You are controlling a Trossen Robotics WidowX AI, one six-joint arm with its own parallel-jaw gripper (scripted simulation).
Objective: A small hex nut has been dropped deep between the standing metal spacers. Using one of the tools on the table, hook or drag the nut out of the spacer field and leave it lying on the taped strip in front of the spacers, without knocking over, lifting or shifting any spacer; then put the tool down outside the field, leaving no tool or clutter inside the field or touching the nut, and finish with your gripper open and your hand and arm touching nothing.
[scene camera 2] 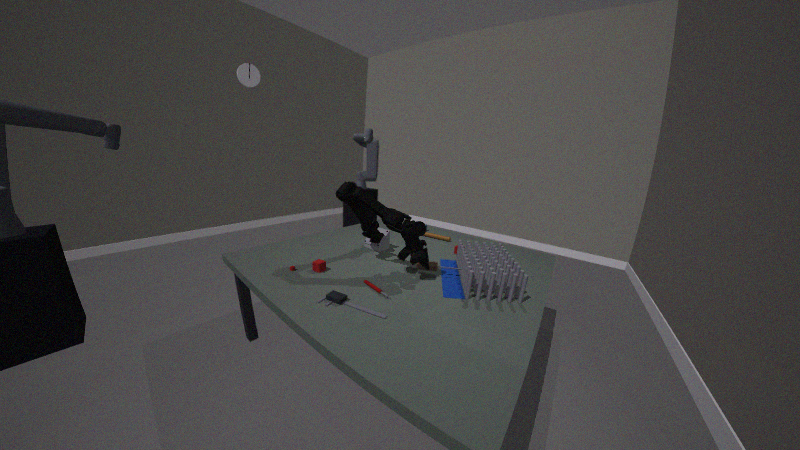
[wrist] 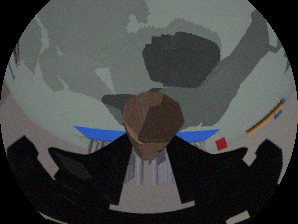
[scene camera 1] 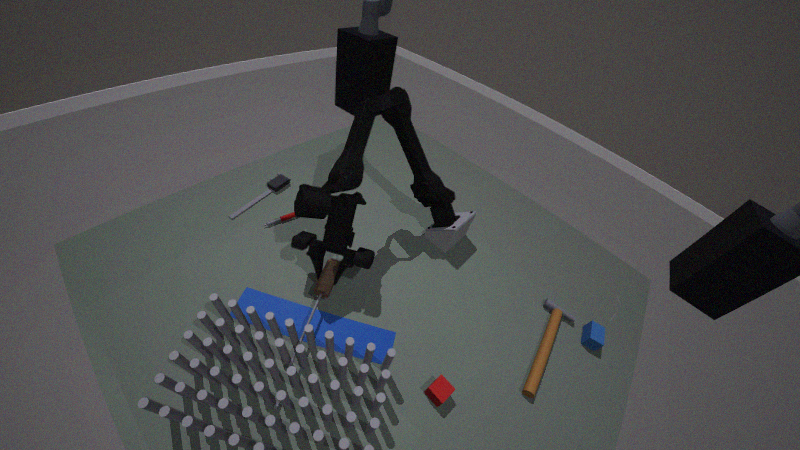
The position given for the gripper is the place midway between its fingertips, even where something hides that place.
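From scene camera 1 you'd get the gripper (scene camera 1: pixel 326 282), which is holding a hook tool (scene camera 1: pixel 325 282), plus a blue taped strip (scene camera 1: pixel 363 334) and a wooden-handled hammer (scene camera 1: pixel 530 388). The wrist view has the strip (wrist: pixel 97 134) too, along with the gripper (wrist: pixel 149 134) and the hook tool (wrist: pixel 151 119).
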